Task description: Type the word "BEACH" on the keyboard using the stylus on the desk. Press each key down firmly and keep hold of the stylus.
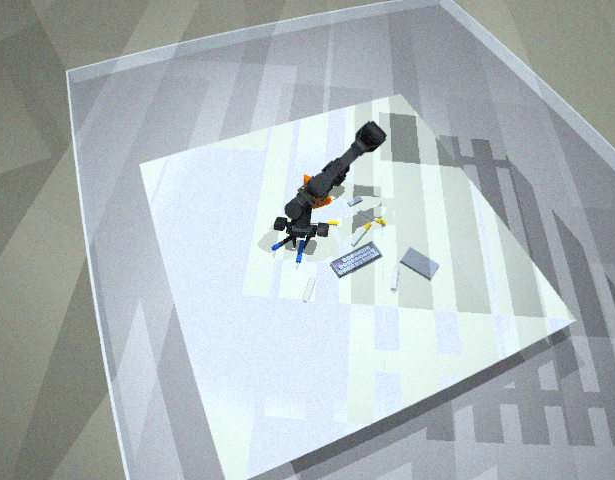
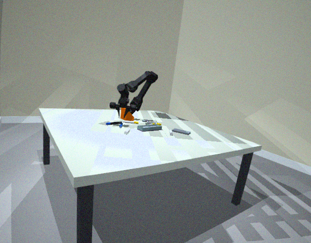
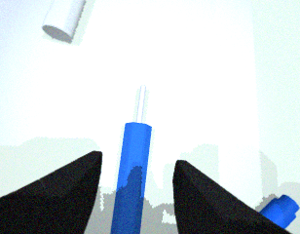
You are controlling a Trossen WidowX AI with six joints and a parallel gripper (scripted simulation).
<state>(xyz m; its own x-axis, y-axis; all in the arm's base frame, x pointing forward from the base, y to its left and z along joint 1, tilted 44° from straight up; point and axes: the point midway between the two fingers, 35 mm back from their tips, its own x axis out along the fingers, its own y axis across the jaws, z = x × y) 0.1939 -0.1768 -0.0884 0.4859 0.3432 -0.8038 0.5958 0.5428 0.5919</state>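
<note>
My gripper tip is now 1 cm short of the blue stylus, 1 cm to the left of it and 6 cm above it. The rest, counted from my gripper tip: grey flat pad (23 cm ahead, 38 cm to the left, 6 cm below).
</note>
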